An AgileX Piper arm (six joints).
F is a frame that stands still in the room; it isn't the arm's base.
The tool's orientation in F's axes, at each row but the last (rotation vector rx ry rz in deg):
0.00 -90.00 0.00
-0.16 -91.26 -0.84
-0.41 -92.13 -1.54
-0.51 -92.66 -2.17
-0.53 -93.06 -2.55
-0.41 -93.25 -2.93
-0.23 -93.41 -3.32
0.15 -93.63 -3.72
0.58 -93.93 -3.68
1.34 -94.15 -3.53
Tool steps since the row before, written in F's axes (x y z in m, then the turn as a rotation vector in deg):
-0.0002 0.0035 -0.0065 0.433 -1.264 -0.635
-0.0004 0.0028 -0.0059 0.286 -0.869 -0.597
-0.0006 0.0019 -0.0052 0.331 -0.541 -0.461
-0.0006 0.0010 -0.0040 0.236 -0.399 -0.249
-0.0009 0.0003 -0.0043 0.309 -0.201 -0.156
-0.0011 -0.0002 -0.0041 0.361 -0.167 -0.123
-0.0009 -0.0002 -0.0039 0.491 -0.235 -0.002
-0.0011 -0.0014 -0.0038 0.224 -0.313 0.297
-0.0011 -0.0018 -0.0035 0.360 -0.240 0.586
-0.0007 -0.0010 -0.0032 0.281 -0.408 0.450
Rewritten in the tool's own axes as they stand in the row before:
-0.0065 0.0035 0.0002 -0.635 -1.264 -0.433
-0.0059 0.0028 0.0006 -0.597 -0.870 -0.282
-0.0052 0.0018 0.0008 -0.466 -0.540 -0.325
-0.0040 0.0009 0.0008 -0.253 -0.397 -0.236
-0.0043 0.0002 0.0011 -0.168 -0.194 -0.307
-0.0040 -0.0004 0.0013 -0.139 -0.157 -0.359
-0.0038 -0.0004 0.0011 -0.024 -0.216 -0.499
-0.0037 -0.0016 0.0013 0.295 -0.291 -0.255
-0.0033 -0.0020 0.0013 0.570 -0.200 -0.407
-0.0031 -0.0012 0.0009 0.449 -0.377 -0.323

